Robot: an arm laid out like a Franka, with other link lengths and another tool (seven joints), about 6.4 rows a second.
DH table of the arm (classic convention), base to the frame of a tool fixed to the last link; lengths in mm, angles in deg. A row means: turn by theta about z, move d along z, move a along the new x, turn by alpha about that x. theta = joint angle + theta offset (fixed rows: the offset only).
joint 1: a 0, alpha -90, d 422.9, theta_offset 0
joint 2: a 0, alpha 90, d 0, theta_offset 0
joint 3: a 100.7, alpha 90, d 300.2, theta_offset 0
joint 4: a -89.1, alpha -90, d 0, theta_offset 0
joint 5: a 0, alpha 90, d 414.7, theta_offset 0
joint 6: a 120.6, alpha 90, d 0, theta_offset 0
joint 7: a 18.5, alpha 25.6, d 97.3, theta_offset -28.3
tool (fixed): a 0, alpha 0, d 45.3, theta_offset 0
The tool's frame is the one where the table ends.
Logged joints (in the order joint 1, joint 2, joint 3, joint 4, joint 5, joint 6, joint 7), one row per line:
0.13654 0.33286 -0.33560 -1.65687 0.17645 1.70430 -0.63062
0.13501 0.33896 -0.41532 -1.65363 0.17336 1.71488 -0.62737
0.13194 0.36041 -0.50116 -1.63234 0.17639 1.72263 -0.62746
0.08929 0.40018 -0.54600 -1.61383 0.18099 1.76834 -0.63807
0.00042 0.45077 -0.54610 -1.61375 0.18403 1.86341 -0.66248
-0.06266 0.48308 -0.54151 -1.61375 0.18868 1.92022 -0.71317
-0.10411 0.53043 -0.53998 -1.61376 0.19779 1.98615 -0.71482
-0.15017 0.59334 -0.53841 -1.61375 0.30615 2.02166 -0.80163
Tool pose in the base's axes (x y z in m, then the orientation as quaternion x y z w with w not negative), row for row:
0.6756 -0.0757 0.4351 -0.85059 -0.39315 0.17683 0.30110
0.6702 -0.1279 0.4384 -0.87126 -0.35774 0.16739 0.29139
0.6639 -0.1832 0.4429 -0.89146 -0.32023 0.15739 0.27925
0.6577 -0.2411 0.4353 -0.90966 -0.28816 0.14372 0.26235
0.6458 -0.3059 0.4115 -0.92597 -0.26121 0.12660 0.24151
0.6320 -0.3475 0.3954 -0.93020 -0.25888 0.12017 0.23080
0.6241 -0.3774 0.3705 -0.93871 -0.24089 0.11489 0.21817
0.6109 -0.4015 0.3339 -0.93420 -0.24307 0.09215 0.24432
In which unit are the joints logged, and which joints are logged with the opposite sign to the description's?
The joints are logged in radians. Opposite sign: none.
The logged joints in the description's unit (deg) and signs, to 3 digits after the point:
7.823 19.071 -19.228 -94.932 10.110 97.649 -36.132
7.736 19.421 -23.796 -94.746 9.933 98.255 -35.946
7.560 20.650 -28.714 -93.526 10.106 98.699 -35.951
5.116 22.929 -31.283 -92.466 10.370 101.318 -36.559
0.024 25.827 -31.289 -92.461 10.544 106.766 -37.957
-3.590 27.678 -31.026 -92.461 10.811 110.021 -40.862
-5.965 30.391 -30.939 -92.462 11.333 113.798 -40.956
-8.604 33.996 -30.849 -92.461 17.541 115.833 -45.930

